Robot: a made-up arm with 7 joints. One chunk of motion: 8 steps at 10 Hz.
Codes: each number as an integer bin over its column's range. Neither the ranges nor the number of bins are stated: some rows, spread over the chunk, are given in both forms.
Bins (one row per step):
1: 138 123 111 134 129 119
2: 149 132 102 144 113 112
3: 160 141 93 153 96 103
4: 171 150 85 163 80 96
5: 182 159 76 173 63 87
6: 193 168 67 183 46 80
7: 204 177 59 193 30 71
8: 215 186 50 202 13 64
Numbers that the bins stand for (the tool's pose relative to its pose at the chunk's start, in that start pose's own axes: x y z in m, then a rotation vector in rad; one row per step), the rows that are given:
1: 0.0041 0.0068 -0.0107 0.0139 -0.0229 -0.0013
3: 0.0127 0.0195 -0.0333 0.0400 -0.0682 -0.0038
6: 0.0257 0.0386 -0.0659 0.0812 -0.1369 -0.0075
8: 0.0343 0.0513 -0.0873 0.1073 -0.1822 -0.0100
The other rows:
2: 0.0084 0.0132 -0.0220 0.0276 -0.0449 -0.0024
4: 0.0171 0.0259 -0.0433 0.0537 -0.0902 -0.0049
5: 0.0214 0.0322 -0.0546 0.0675 -0.1135 -0.0064
7: 0.0300 0.0449 -0.0760 0.0949 -0.1588 -0.0089

